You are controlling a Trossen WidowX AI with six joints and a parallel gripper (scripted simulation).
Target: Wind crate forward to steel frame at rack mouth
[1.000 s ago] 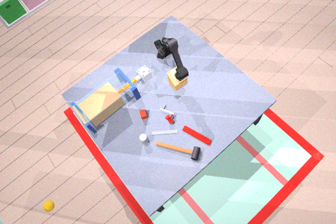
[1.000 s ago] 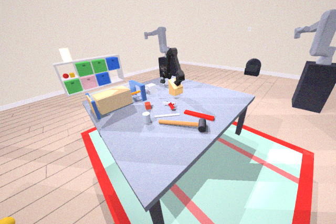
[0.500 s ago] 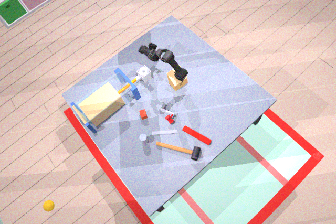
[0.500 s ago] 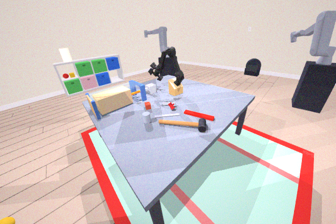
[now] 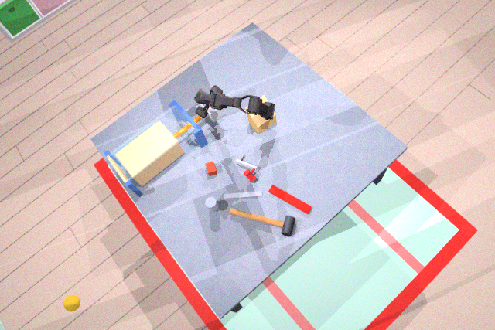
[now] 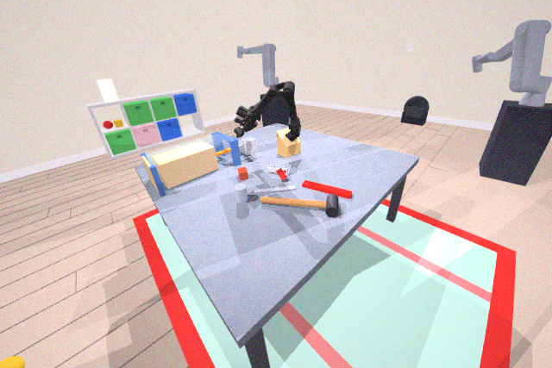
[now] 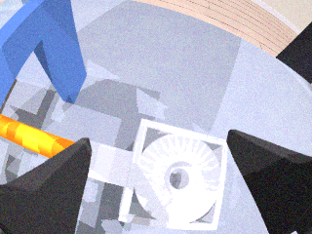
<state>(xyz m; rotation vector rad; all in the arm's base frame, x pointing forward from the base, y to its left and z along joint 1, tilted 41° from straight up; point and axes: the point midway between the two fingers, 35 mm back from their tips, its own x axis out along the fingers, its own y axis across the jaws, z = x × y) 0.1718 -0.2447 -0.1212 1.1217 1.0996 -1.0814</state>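
My gripper tip is 100 mm short of the white crank handle, 420 mm to the right of it and 110 mm above it. The rest, counted from my gripper tip: white bar (230 mm ahead, 500 mm to the left, 130 mm below); red knob (120 mm ahead, 460 mm to the left, 100 mm below); white winch (40 mm behind, 10 mm to the left, 100 mm below).
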